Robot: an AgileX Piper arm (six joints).
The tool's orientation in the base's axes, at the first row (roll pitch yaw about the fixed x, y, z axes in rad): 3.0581 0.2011 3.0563
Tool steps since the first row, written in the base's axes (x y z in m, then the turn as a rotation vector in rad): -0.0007 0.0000 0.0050 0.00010 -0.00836 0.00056; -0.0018 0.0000 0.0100 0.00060 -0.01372 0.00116; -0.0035 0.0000 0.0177 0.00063 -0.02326 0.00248; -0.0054 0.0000 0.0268 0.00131 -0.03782 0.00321; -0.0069 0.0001 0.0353 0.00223 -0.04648 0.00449; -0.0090 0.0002 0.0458 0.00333 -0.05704 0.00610; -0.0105 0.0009 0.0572 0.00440 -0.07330 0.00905; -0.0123 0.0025 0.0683 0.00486 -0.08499 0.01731; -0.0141 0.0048 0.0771 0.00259 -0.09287 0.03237; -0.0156 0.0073 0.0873 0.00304 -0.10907 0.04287; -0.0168 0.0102 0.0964 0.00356 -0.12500 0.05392
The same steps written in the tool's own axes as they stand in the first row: -0.0003 0.0004 -0.0050 -0.00091 -0.00826 -0.00108; -0.0002 0.0007 -0.0101 -0.00196 -0.01351 -0.00192; -0.0001 0.0012 -0.0180 -0.00305 -0.02288 -0.00383; -0.0001 0.0018 -0.0273 -0.00508 -0.03725 -0.00537; -0.0003 0.0025 -0.0359 -0.00695 -0.04570 -0.00700; -0.0003 0.0033 -0.0466 -0.00923 -0.05599 -0.00904; -0.0011 0.0049 -0.0579 -0.01222 -0.07184 -0.01278; -0.0014 0.0072 -0.0691 -0.01530 -0.08276 -0.02152; -0.0012 0.0101 -0.0779 -0.01675 -0.08952 -0.03722; -0.0016 0.0133 -0.0880 -0.02064 -0.10474 -0.04845; -0.0020 0.0169 -0.0969 -0.02468 -0.11964 -0.06018
